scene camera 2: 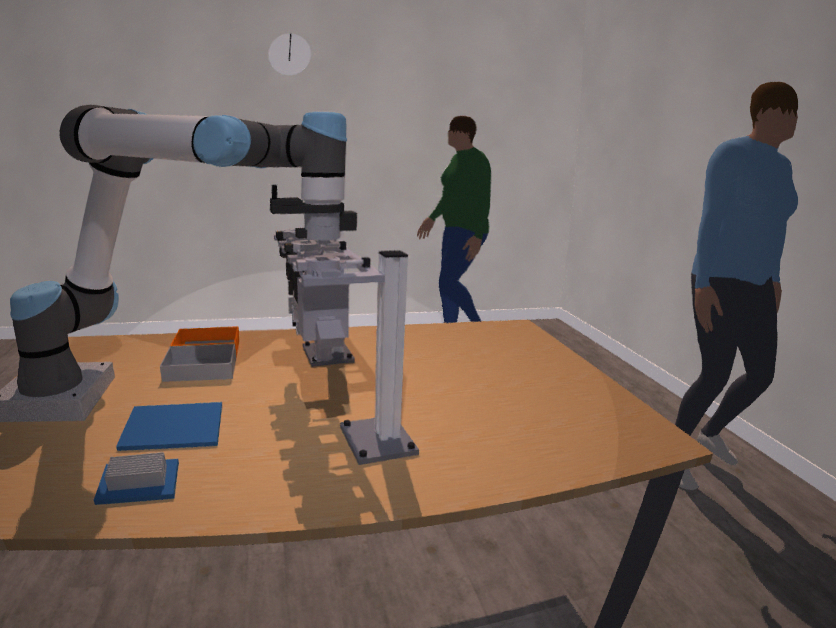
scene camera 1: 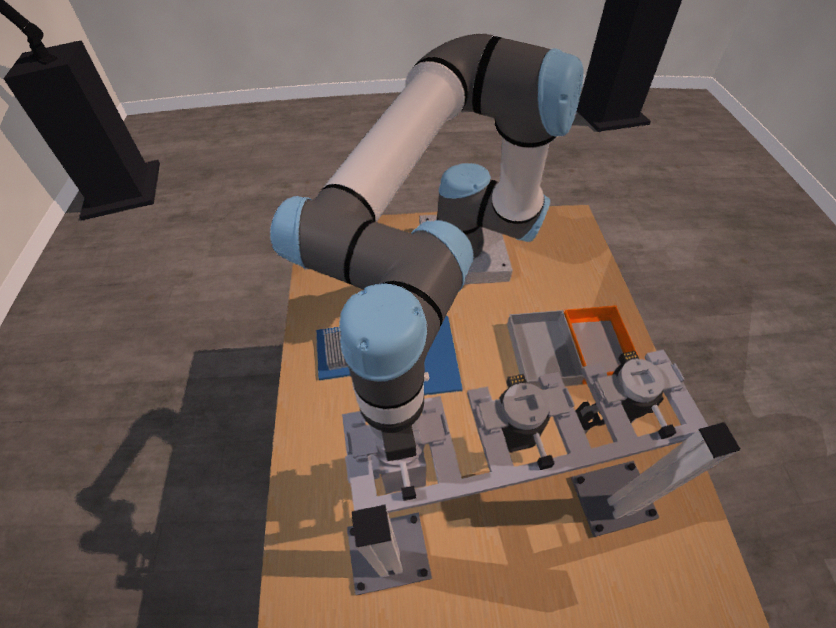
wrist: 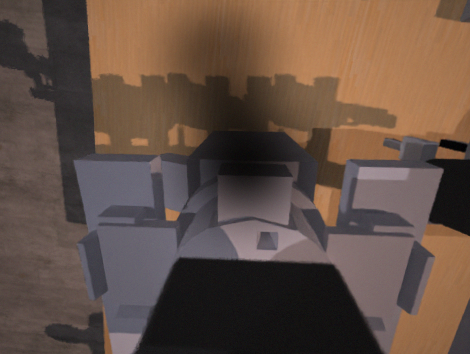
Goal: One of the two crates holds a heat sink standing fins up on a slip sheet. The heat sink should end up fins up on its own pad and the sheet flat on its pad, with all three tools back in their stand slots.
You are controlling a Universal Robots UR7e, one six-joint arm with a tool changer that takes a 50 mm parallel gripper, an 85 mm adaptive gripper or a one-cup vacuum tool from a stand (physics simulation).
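Pixels of known places: arm's base, origin of the base link: (scene camera 2: 51,383).
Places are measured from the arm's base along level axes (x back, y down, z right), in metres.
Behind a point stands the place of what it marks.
The heat sink (scene camera 1: 334,348) @(x -0.221, y 0.034, z 0.383 m) (scene camera 2: 135,471) @(x -0.228, y 0.010, z 0.394 m) stands fins up on the small blue pad (scene camera 1: 320,352) @(x -0.218, y 0.040, z 0.418 m) (scene camera 2: 170,481) @(x -0.284, y 0.040, z 0.397 m). The large blue pad (scene camera 1: 446,351) @(x -0.302, y 0.040, z 0.128 m) (scene camera 2: 172,425) @(x -0.292, y 0.040, z 0.201 m) shows no sheet on its visible part. A grey surface shows inside the orange crate (scene camera 1: 593,311) @(x -0.310, y 0.021, z -0.262 m) (scene camera 2: 206,332) @(x -0.402, y 0.021, z -0.300 m); I cannot tell if it is the slip sheet. The arm's wrist is down at the left slot of the tool stand (scene camera 1: 473,488) @(x -0.696, y -0.292, z 0.240 m) (scene camera 2: 391,337) @(x -0.707, y -0.174, z 0.384 m), over the boxy grey vacuum tool (scene camera 2: 324,297) @(x -0.594, y -0.248, z 0.344 m) (wrist: 255,192) @(x -0.560, y -0.308, z 0.310 m), whose cup is hidden. I cannot tell whether they are locked together. Two gripper tools (scene camera 1: 525,407) @(x -0.615, y -0.298, z 0.134 m) (scene camera 1: 640,380) @(x -0.628, y -0.298, z -0.048 m) sit in the middle and right slots, fingers hidden.
The grey crate (scene camera 1: 511,337) @(x -0.311, y 0.040, z -0.037 m) (scene camera 2: 197,371) @(x -0.361, y 0.025, z -0.027 m) stands beside the orange one, between the arm's base and the stand. The stand's two posts rise from bolted foot plates (scene camera 1: 415,540) @(x -0.684, y 0.038, z 0.317 m) (scene camera 1: 581,500) @(x -0.712, y 0.040, z -0.018 m). Two people (scene camera 2: 466,196) (scene camera 2: 746,209) are beyond the table.
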